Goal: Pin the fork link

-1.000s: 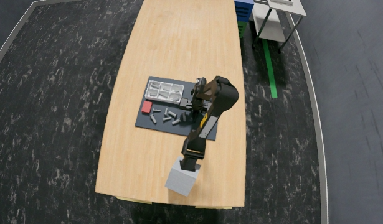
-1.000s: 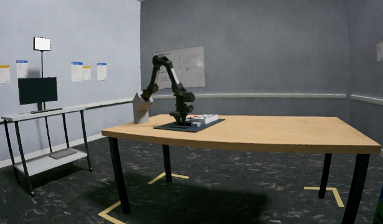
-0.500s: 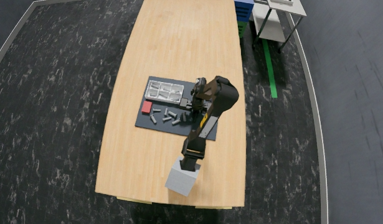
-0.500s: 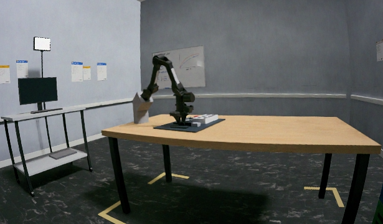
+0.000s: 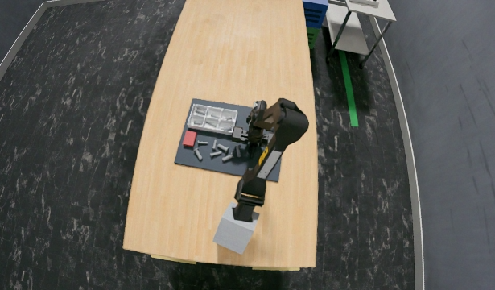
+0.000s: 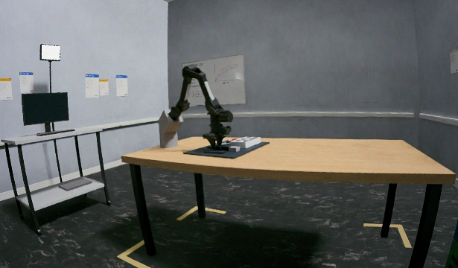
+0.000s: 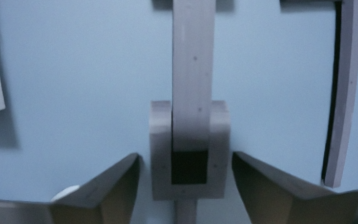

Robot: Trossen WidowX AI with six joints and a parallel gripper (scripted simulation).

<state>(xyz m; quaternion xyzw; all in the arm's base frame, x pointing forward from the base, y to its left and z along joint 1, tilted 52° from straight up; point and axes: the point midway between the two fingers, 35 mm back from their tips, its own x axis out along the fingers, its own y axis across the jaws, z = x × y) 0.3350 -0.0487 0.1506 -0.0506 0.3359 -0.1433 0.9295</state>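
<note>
My gripper is now 3 cm short of the eye plate, 1 cm to the left of it and 3 cm above it. Round my hand: long dark bar: 3 cm ahead, 9 cm to the right, 3 cm below; then pin: 2 cm behind, 7 cm to the left, 3 cm below; then dark mat: 6 cm ahead, 9 cm to the left, 4 cm below.
</note>
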